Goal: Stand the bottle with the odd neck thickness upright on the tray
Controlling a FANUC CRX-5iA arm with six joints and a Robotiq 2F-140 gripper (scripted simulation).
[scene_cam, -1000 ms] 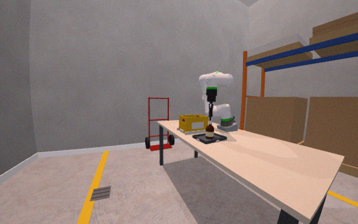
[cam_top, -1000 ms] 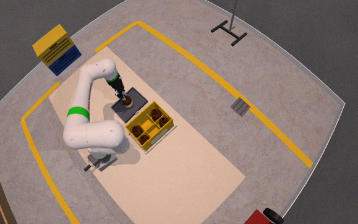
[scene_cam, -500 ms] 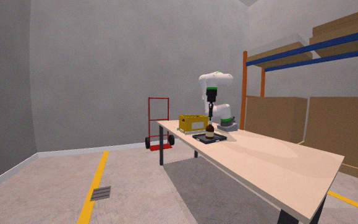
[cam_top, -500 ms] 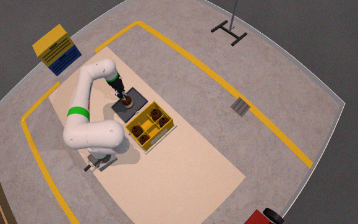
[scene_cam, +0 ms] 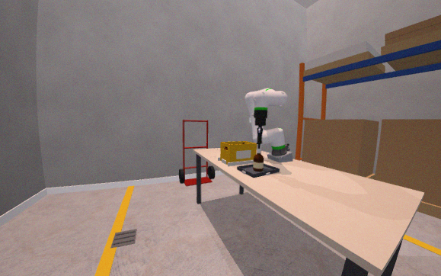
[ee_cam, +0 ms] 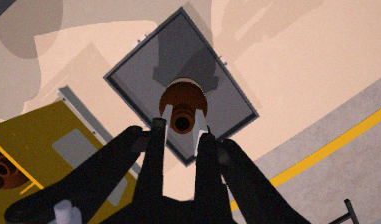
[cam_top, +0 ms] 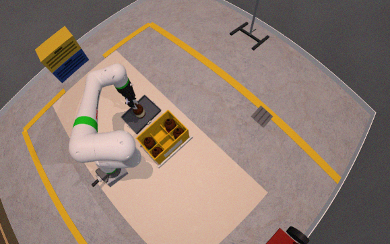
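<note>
My gripper is now 90 mm above the brown bottle. Also, from my hand: yellow crate 290 mm to the right, 90 mm below, 40 mm behind; then dark tray 160 mm below.
</note>
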